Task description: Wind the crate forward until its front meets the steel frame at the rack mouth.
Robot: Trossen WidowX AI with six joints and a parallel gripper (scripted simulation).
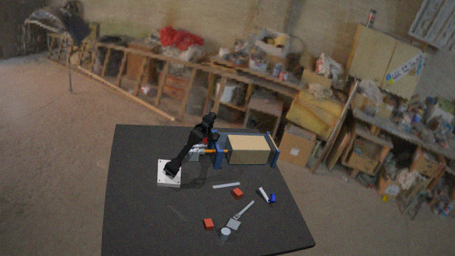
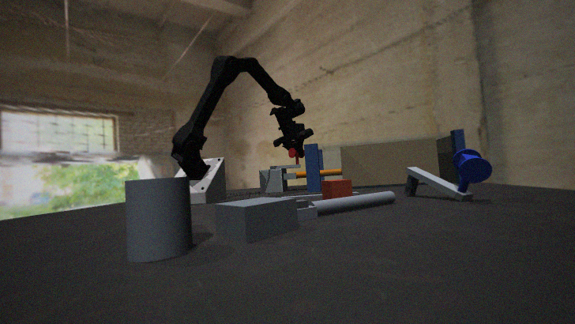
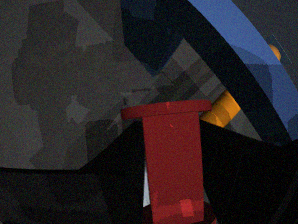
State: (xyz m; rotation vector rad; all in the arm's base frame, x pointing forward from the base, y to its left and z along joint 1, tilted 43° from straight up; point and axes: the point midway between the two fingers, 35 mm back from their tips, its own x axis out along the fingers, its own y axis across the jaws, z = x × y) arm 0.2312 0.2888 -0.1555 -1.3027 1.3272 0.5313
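Right now my gripper tip is 2 cm to the left of the red knob and 1 cm past it. Also, from my gripper tip: grey winch: 12 cm behind, 10 cm below, 7 cm to the right; grey bar: 32 cm to the right, 14 cm ahead, 13 cm below; clear-panelled cubby: 30 cm ahead, 2 cm below.
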